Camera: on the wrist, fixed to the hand. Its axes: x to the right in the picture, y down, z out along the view.
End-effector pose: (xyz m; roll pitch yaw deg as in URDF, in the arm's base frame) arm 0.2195 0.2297 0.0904 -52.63 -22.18 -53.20
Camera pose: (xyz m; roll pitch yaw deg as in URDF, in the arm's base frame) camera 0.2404 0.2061 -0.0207 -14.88 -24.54 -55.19
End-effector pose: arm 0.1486 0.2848 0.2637 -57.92 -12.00 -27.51
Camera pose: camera 0.1549 0.2725 0.1490 -20.59 -14.52 -29.14
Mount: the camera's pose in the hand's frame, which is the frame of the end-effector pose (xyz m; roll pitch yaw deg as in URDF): -0.0128 0.0928 -0.0676 36.96 0.00 -2.98
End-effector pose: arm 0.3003 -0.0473 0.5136 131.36 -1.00 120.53
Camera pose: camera 0.3169 -0.0547 0.6277 168.32 1.24 122.50
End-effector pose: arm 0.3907 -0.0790 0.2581 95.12 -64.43 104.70
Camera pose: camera 0.3575 -0.1852 0.2891 131.58 -61.46 105.26
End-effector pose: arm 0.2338 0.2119 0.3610 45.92 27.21 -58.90
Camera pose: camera 0.3294 0.2724 0.3843 81.75 29.33 -61.28
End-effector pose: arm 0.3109 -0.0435 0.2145 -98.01 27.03 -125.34
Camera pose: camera 0.2740 0.0426 0.1469 -60.85 24.08 -124.89
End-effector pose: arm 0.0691 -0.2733 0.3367 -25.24 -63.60 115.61
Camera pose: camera -0.0171 -0.2209 0.2805 17.42 -64.74 109.28
